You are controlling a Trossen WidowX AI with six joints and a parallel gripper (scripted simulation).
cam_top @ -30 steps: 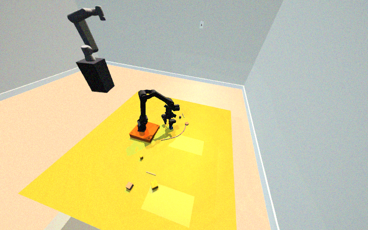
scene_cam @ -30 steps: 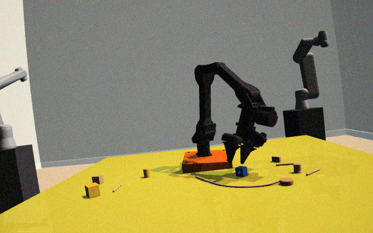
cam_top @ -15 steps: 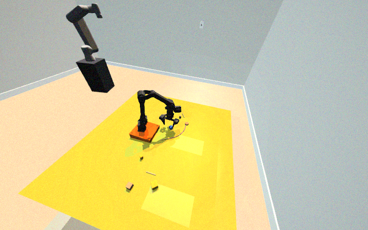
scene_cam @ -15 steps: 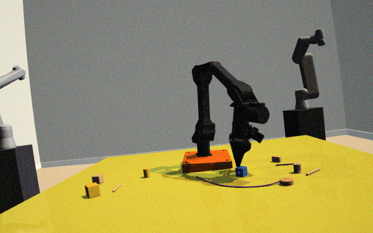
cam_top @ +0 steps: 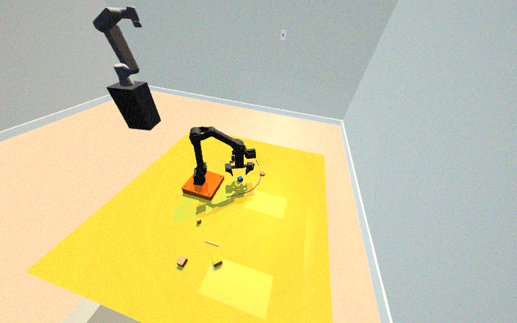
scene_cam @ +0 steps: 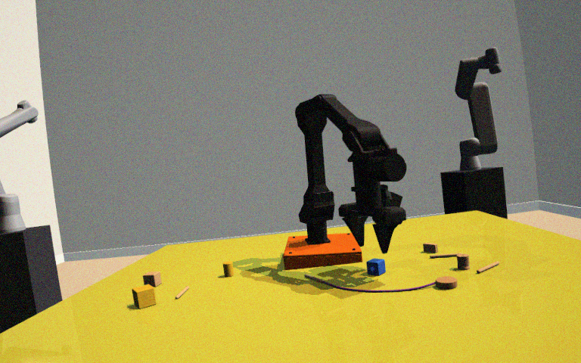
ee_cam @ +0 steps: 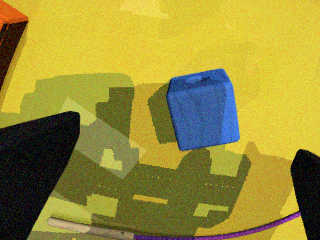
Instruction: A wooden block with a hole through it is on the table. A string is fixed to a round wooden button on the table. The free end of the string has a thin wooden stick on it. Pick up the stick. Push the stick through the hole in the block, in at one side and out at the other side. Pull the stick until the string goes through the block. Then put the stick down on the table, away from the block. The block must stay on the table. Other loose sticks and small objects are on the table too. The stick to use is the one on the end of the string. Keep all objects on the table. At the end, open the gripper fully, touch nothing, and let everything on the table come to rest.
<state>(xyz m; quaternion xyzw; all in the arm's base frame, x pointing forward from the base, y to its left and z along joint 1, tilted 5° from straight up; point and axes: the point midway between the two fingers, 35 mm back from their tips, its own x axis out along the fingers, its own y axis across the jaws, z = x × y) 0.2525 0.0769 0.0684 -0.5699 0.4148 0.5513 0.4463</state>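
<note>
The blue block lies 40 mm below my gripper tip and 10 mm ahead of it. The rest, counted from my gripper tip: yellow cylinder: 340 mm to the right, 170 mm behind, 40 mm below; then wooden cylinder: 180 mm to the left, 80 mm ahead, 40 mm below; then round wooden button: 160 mm ahead, 90 mm to the left, 50 mm below.
</note>
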